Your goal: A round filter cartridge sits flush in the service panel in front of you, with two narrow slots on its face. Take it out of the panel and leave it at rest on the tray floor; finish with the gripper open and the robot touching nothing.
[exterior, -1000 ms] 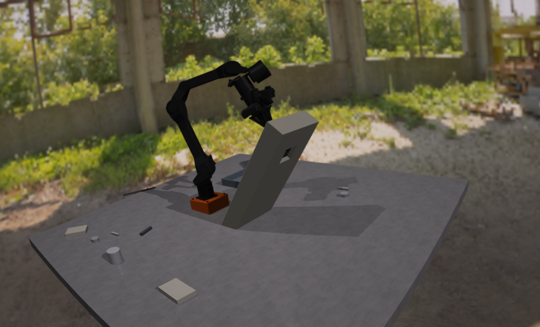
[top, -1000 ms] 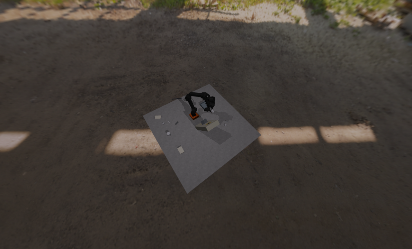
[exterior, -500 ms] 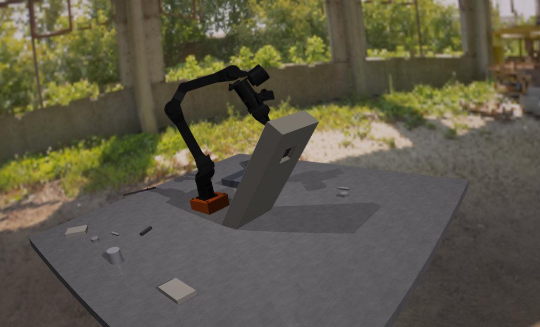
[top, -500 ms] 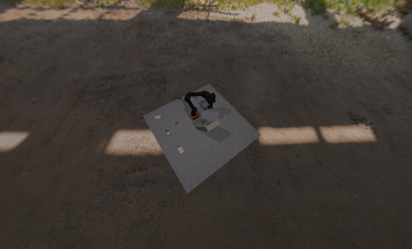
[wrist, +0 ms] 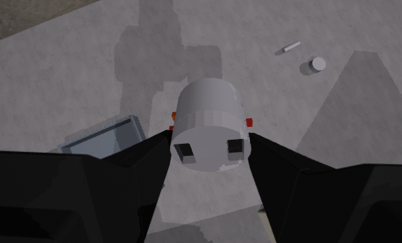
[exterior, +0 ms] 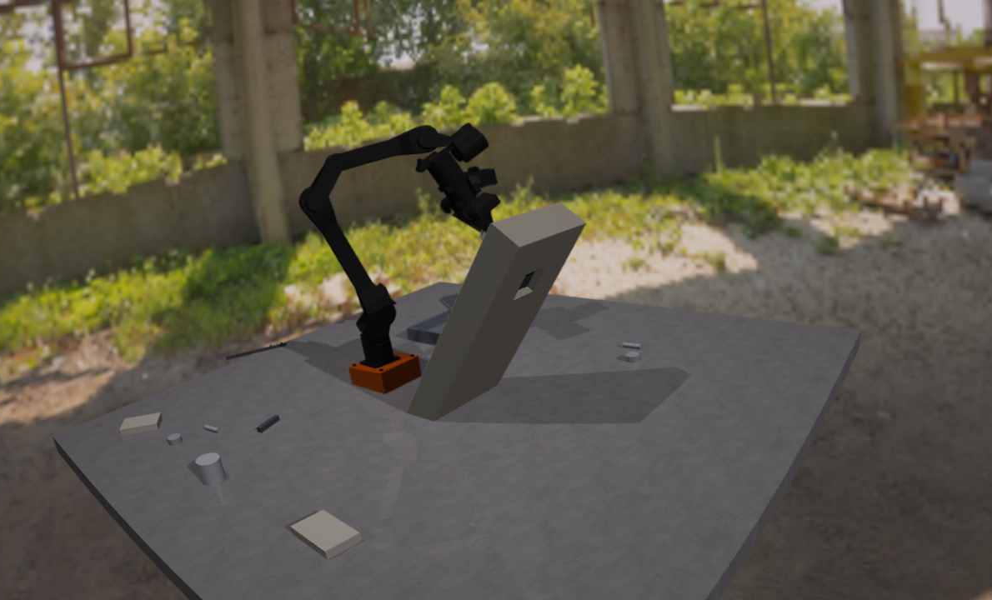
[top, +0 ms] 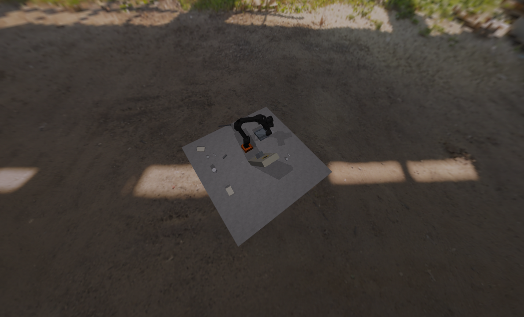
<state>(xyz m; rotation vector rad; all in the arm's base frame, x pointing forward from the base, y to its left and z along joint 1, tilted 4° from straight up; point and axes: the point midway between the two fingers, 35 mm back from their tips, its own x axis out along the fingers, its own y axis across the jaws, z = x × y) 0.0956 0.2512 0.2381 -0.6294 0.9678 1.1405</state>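
Right now the blue-grey tray is 250 mm below my gripper tip, 180 mm behind it and 10 mm to the left of it. Round my gripper tip: dark rod (550 mm to the right, 250 mm below, 90 mm behind); then grey bracket (230 mm to the right, 180 mm ahead, 80 mm below); then grey round filter cartridge (right at my gripper tip).
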